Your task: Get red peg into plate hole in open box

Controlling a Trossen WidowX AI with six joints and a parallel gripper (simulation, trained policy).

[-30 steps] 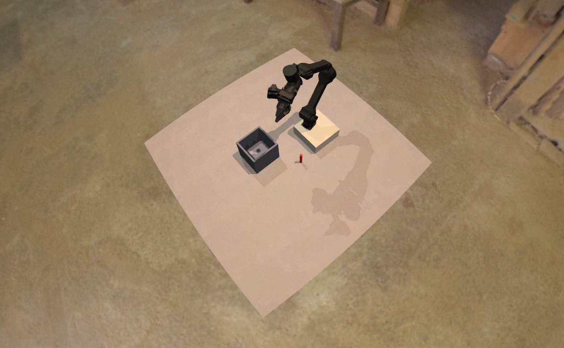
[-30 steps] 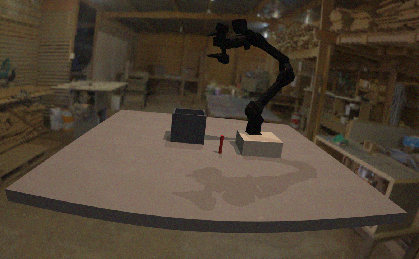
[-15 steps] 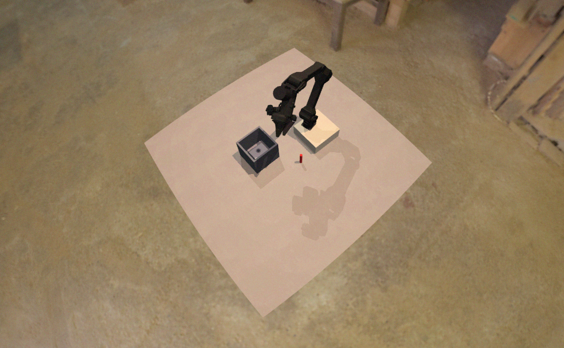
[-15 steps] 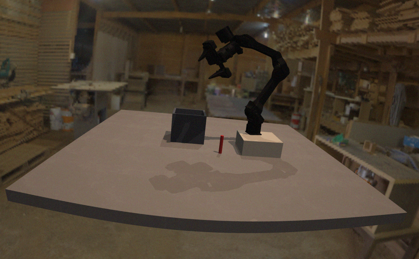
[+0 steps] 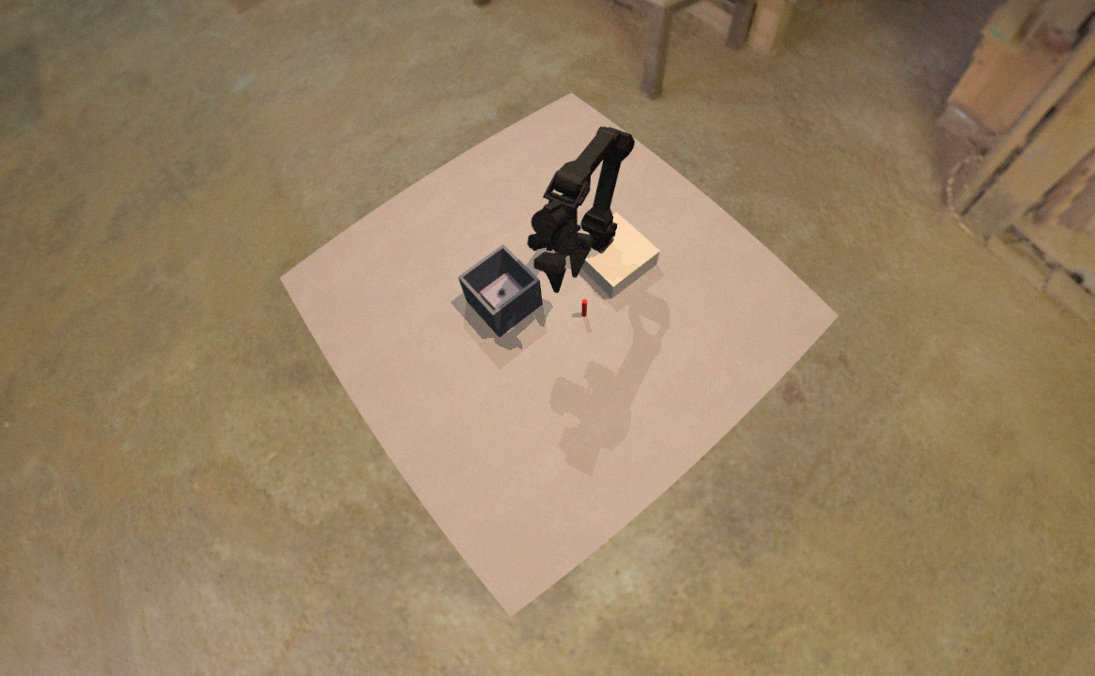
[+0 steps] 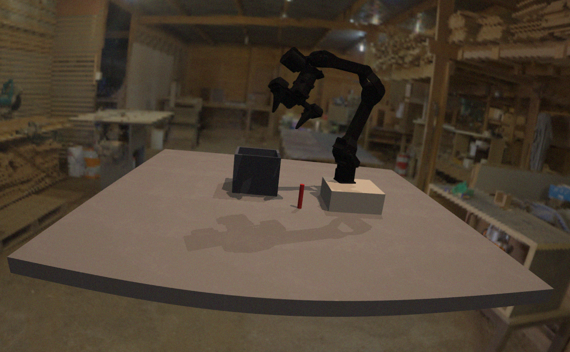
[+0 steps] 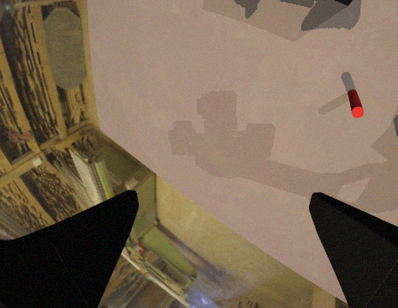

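Now: gripper tip 240 mm above the red peg and 80 mm past it. From my gripper tip the other things lie so: plate: 230 mm below, 210 mm to the right, 30 mm ahead.
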